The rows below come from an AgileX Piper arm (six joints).
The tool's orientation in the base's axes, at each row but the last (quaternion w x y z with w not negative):
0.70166 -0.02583 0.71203 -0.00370
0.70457 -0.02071 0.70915 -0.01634
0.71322 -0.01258 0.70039 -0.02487
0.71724 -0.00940 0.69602 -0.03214
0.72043 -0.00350 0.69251 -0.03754
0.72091 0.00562 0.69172 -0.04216
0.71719 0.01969 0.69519 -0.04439
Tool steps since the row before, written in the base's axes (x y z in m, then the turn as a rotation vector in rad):
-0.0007 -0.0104 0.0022 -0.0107 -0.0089 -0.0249
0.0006 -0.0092 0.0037 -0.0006 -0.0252 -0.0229
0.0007 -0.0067 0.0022 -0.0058 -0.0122 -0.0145
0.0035 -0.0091 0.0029 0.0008 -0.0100 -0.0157
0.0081 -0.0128 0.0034 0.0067 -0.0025 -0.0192
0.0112 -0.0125 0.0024 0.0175 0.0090 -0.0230
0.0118 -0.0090 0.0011 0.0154 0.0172 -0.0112
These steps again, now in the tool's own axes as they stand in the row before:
-0.0018 -0.0105 -0.0011 0.0254 -0.0075 -0.0106
-0.0032 -0.0094 0.0005 0.0242 -0.0240 -0.0006
-0.0018 -0.0068 0.0009 0.0150 -0.0115 -0.0059
-0.0023 -0.0091 0.0039 0.0163 -0.0090 0.0006
-0.0023 -0.0126 0.0088 0.0196 -0.0011 0.0060
-0.0013 -0.0118 0.0121 0.0232 0.0113 0.0159
-0.0004 -0.0079 0.0126 0.0110 0.0189 0.0134

